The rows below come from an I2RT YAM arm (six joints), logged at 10 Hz.
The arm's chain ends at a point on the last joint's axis. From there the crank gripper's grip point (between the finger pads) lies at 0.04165 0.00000 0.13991 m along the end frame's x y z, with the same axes.
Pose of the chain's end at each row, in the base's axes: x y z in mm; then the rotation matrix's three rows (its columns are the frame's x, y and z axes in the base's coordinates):
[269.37 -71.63 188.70], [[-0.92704 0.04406 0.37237], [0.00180 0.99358 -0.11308], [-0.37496 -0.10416 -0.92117]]
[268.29 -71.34 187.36], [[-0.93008 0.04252 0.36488], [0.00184 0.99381 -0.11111], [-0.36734 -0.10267 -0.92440]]
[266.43 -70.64 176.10], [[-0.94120 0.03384 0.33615], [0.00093 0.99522 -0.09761], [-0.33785 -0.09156 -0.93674]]
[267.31 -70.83 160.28], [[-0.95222 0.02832 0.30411], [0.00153 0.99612 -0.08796], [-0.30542 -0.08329 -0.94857]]
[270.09 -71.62 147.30], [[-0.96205 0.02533 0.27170], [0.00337 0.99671 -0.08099], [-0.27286 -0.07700 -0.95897]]
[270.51 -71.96 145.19], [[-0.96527 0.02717 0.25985], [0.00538 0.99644 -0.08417], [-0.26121 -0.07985 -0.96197]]
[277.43 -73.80 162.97], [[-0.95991 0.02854 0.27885], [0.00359 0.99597 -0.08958], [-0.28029 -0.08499 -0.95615]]
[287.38 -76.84 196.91], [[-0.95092 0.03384 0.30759], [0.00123 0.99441 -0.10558], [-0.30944 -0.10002 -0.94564]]
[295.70 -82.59 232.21], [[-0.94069 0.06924 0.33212], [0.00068 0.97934 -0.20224], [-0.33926 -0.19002 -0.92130]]
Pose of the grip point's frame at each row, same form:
[282.86 -87.38 44.20], [[-0.92704 0.04406 0.37237], [0.00180 0.99358 -0.11308], [-0.37496 -0.10416 -0.92117]]
[280.60 -86.81 42.73], [[-0.93008 0.04252 0.36488], [0.00184 0.99381 -0.11111], [-0.36734 -0.10267 -0.92440]]
[274.26 -84.26 30.97], [[-0.94120 0.03384 0.33615], [0.00093 0.99522 -0.09761], [-0.33785 -0.09156 -0.93674]]
[270.20 -83.07 14.84], [[-0.95222 0.02832 0.30411], [0.00153 0.99612 -0.08796], [-0.30542 -0.08329 -0.94857]]
[268.03 -82.81 1.77], [[-0.96205 0.02533 0.27170], [0.00337 0.99671 -0.08099], [-0.27286 -0.07700 -0.95897]]
[266.66 -83.51 -0.28], [[-0.96527 0.02717 0.25985], [0.00538 0.99644 -0.08417], [-0.26121 -0.07985 -0.96197]]
[276.46 -86.18 17.52], [[-0.95991 0.02854 0.27885], [0.00359 0.99597 -0.08958], [-0.28029 -0.08499 -0.95615]]
[290.81 -91.56 51.72], [[-0.95092 0.03384 0.30759], [0.00123 0.99441 -0.10558], [-0.30944 -0.10002 -0.94564]]
[302.99 -110.86 89.18], [[-0.94069 0.06924 0.33212], [0.00068 0.97934 -0.20224], [-0.33926 -0.19002 -0.92130]]

